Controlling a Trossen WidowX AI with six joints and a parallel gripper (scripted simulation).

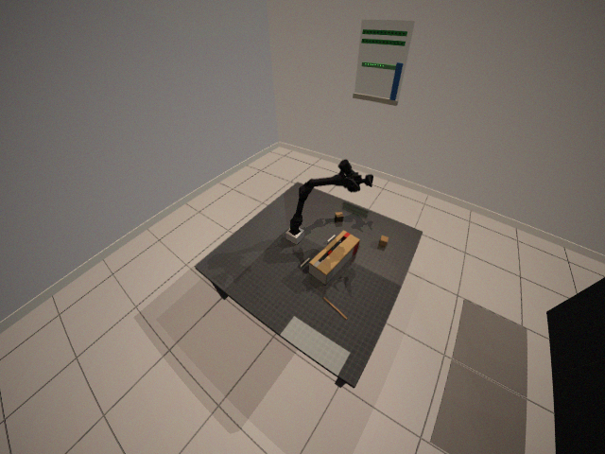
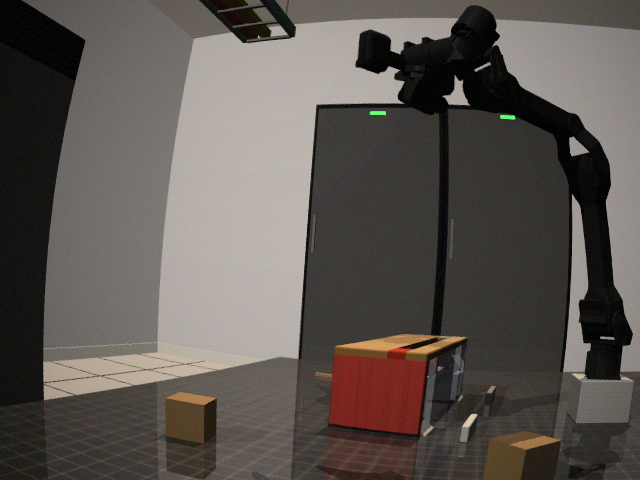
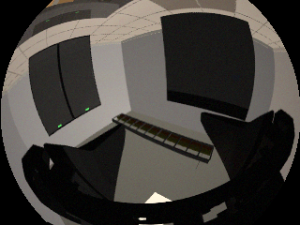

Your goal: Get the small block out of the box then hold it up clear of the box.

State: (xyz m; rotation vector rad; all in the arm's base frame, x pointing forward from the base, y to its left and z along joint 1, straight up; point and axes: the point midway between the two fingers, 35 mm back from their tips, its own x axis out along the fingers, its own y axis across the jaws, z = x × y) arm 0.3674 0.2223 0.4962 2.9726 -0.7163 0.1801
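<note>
The box is 7 cm behind my gripper tip, 16 cm to the right of it and 51 cm below it. Round my gripper tip: thin wooden stick: 21 cm ahead, 42 cm to the right, 57 cm below.
</note>
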